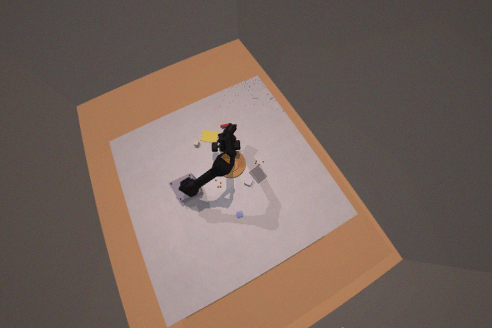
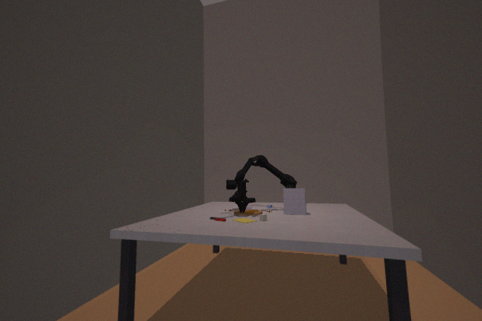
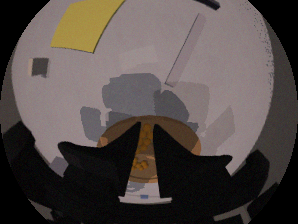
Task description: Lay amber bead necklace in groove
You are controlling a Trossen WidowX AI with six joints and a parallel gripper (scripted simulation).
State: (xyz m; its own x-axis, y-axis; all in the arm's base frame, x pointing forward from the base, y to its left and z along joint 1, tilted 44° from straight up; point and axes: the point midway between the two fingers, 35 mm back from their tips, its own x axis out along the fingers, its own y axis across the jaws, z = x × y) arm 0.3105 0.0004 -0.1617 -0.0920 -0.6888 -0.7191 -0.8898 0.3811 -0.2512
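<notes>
The round bead board is 20 mm behind my gripper tip, 90 mm to the right of it and 10 mm below it. From my gripper tip the other things lie so: thin grey bar: 80 mm ahead, 80 mm to the left, 10 mm below; yellow pad: 50 mm behind, 180 mm to the left, 10 mm below; red-handled tool: 100 mm ahead, 190 mm to the left, 10 mm below.
</notes>
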